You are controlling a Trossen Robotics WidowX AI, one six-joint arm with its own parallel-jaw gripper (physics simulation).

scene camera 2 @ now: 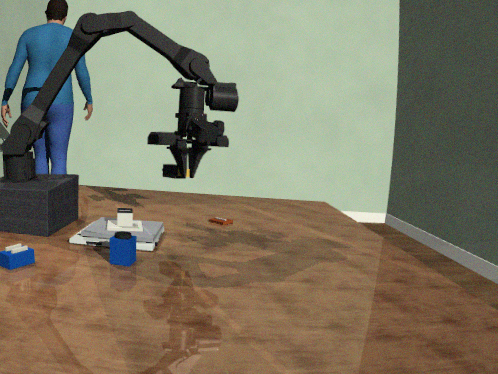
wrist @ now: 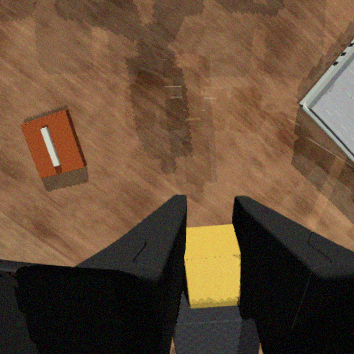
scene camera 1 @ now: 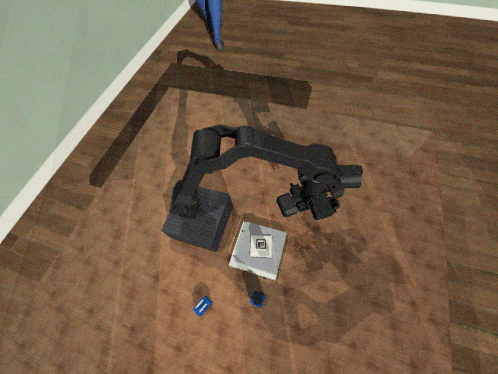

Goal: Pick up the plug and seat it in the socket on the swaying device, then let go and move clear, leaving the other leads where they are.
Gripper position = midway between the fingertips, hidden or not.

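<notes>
There is a grey device (scene camera 1: 261, 247), and I can see the device (scene camera 2: 146, 231) from another view too. A plug (wrist: 213, 304) is held by my gripper (wrist: 209, 207), clear of everything else. I also see the gripper (scene camera 1: 306, 208), (scene camera 2: 187, 178) from elsewhere.
</notes>
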